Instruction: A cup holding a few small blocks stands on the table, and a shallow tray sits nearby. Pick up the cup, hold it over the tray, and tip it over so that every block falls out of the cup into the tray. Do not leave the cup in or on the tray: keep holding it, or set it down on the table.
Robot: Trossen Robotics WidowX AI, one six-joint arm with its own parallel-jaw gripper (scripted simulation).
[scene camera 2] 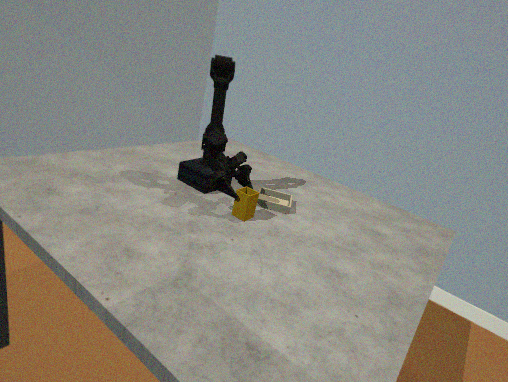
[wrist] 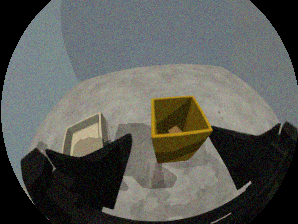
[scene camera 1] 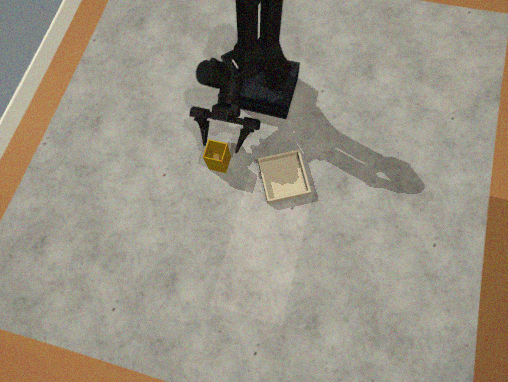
Note:
My gripper [scene camera 1: 220, 149] is open, with nothing in its grasp. I also see a square yellow cup [wrist: 184, 112].
My gripper shows as well in scene camera 2 [scene camera 2: 245, 194] and in the wrist view [wrist: 171, 134].

